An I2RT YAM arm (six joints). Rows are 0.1 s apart.
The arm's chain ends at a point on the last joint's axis. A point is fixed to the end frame.
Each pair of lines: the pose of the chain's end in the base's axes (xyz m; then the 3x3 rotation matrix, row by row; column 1 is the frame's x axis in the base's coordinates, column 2 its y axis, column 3 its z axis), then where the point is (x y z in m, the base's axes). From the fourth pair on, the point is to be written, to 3 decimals.
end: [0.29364 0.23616 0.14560], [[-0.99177 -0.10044 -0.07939], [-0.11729 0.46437 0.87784], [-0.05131 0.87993 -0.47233]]
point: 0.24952 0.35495 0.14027
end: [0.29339 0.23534 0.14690], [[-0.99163 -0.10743 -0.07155], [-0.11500 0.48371 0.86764], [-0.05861 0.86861 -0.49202]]
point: 0.24975 0.35413 0.13855
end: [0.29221 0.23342 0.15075], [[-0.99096 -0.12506 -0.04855], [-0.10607 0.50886 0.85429], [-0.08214 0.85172 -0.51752]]
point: 0.25016 0.35239 0.13795
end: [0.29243 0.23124 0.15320], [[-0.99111 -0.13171 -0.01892], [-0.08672 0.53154 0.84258], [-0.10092 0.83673 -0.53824]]
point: 0.253 0.351 0.137
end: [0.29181 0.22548 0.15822], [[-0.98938 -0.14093 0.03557], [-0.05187 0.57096 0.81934], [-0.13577 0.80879 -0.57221]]
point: 0.258 0.346 0.135
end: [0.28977 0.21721 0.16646], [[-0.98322 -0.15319 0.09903], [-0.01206 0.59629 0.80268], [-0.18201 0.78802 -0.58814]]
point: 0.263 0.338 0.139
